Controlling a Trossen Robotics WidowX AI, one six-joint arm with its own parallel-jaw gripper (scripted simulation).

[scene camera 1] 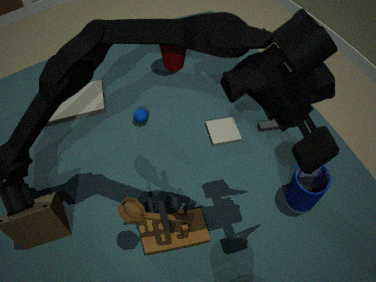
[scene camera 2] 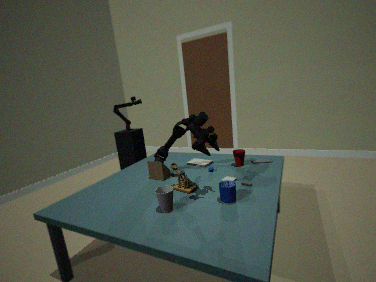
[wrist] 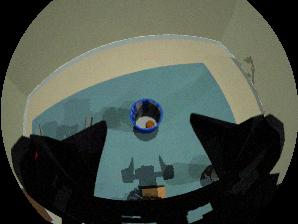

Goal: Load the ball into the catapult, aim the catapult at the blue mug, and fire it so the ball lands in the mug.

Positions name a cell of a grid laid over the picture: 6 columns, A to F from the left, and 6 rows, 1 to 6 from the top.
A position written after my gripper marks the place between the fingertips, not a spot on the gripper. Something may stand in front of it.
Note:
My gripper (scene camera 1: E3) is open, holding nothing. I also see a catapult (scene camera 1: C5), a blue mug (scene camera 1: E5), a white slab (scene camera 1: B3) and a white tile (scene camera 1: D3).
The blue mug also shows in the wrist view (wrist: C3). My gripper shows as well in the wrist view (wrist: D4). The wrist view does not show the white tile, which is hidden by my gripper.

